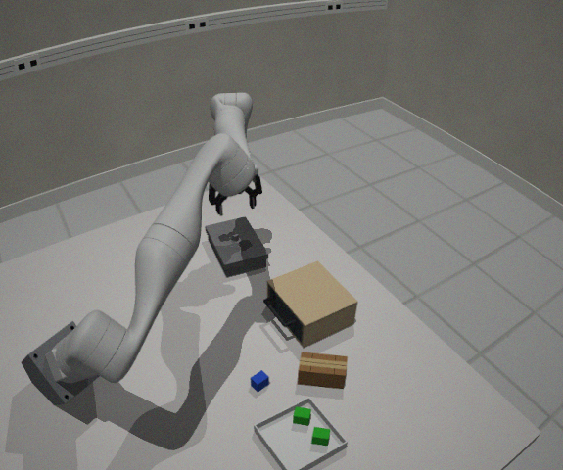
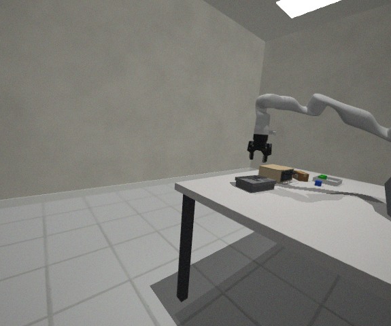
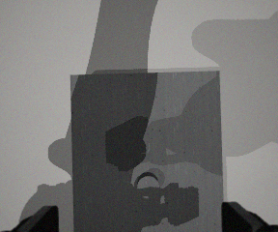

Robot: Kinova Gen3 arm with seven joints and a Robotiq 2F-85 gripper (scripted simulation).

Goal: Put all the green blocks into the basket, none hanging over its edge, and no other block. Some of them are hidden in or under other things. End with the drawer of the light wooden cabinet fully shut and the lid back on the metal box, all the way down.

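The darker brown wooden box lies 130 mm behind my hand, 490 mm to the right of it and 120 mm below it. The rest, counted from my hand: blue block (260 mm behind, 410 mm to the right, 140 mm below); light wooden cabinet (20 mm behind, 320 mm to the right, 120 mm below); knobbed lid (10 mm behind, 110 mm below).
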